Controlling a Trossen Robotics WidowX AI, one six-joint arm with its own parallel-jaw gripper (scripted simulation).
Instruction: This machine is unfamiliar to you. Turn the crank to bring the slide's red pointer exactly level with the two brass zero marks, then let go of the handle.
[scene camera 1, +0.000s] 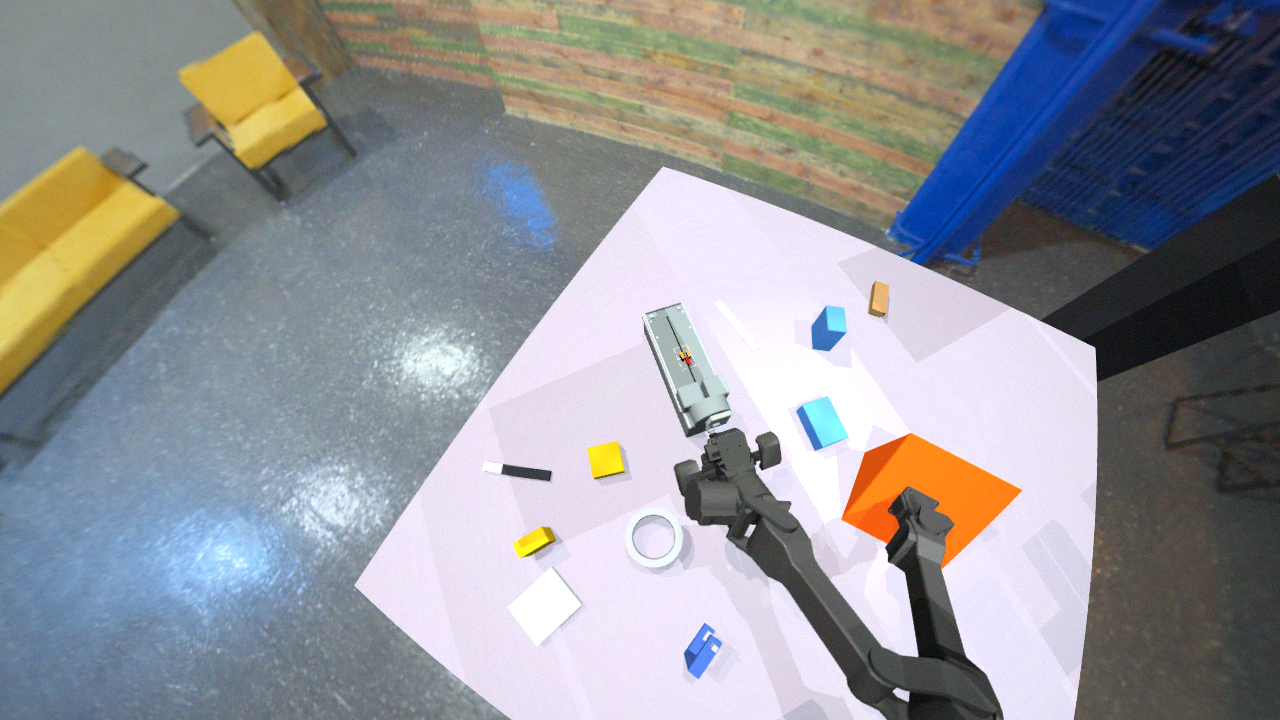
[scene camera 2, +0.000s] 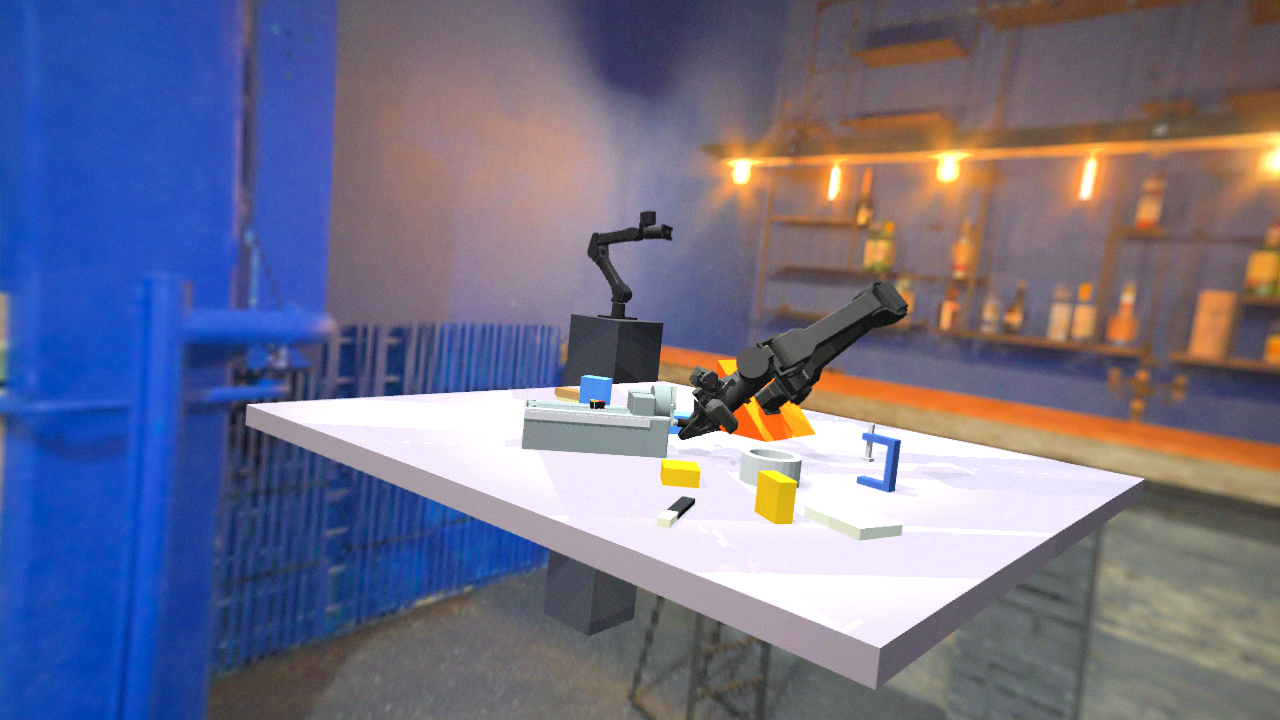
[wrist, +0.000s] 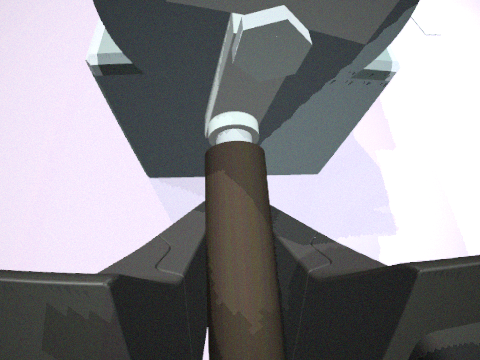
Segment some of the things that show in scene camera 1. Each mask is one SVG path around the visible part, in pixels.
My gripper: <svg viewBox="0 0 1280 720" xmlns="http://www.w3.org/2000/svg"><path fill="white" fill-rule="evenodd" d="M780 439L771 431L757 435L755 442L759 450L751 453L746 434L741 430L732 428L716 433L713 438L707 440L707 445L704 445L705 453L701 455L703 465L701 471L694 459L684 460L675 463L673 466L681 495L685 497L686 487L691 479L733 483L748 475L754 475L761 479L755 469L757 461L760 461L758 466L761 470L780 464L782 461Z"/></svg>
A black-and-white marker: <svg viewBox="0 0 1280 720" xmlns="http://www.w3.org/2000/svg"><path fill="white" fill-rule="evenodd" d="M482 471L551 482L552 471L489 462L484 462Z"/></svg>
A yellow block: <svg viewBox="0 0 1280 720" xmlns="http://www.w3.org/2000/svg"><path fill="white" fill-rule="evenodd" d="M618 441L588 448L592 475L595 480L625 473Z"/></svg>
A white tile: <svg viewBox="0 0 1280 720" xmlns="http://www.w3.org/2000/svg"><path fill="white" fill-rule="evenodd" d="M553 566L508 606L522 628L537 646L583 603Z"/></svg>
